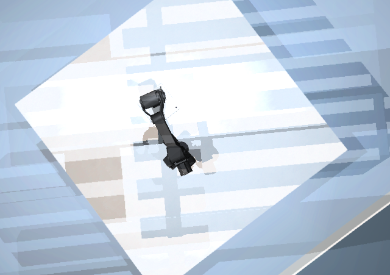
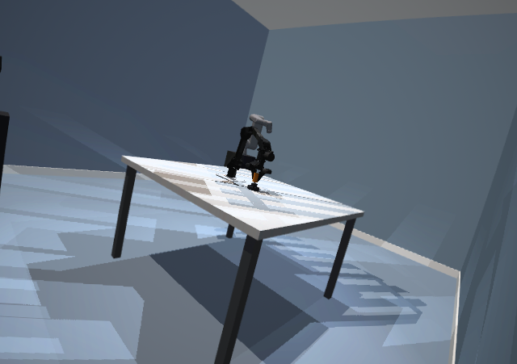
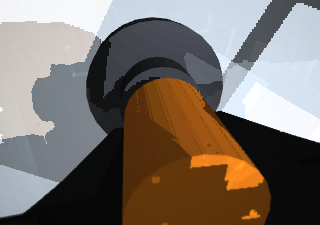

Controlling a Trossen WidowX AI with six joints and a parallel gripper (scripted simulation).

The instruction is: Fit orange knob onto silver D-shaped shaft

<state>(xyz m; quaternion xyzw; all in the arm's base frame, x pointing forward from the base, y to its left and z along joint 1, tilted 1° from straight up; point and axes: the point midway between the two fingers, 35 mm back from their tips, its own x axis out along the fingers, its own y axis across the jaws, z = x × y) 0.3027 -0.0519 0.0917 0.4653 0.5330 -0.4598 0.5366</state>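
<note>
Right now the dark round pedestal is 3 cm below my gripper tip. From my gripper tip the other things lie so: orange knob (3 cm above).
</note>
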